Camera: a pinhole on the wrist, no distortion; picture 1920 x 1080 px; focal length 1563.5 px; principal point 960.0 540.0 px. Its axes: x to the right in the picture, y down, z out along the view. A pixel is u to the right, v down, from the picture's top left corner.
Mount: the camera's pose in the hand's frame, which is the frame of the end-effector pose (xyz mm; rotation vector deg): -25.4 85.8 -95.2 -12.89 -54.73 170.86
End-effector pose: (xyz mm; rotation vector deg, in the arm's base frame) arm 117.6 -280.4 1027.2 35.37 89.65 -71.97
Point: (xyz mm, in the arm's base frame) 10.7 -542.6 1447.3
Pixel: 1544.8 1019.9
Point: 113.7 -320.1 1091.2
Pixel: 957.8 772.1
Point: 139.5 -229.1 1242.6
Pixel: outside the picture
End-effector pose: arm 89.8 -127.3 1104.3 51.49 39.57 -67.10
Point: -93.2 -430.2 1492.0
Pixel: 1279.0 140.7
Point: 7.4 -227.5 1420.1
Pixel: 1663.1 35.3
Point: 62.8 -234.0 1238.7
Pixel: 993.1 121.4
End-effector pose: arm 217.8 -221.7 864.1 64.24 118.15 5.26
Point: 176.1 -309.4 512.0
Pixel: 76.3 770.5
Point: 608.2 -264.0 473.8
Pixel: outside the picture
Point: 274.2 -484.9 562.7
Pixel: 772.5 615.6
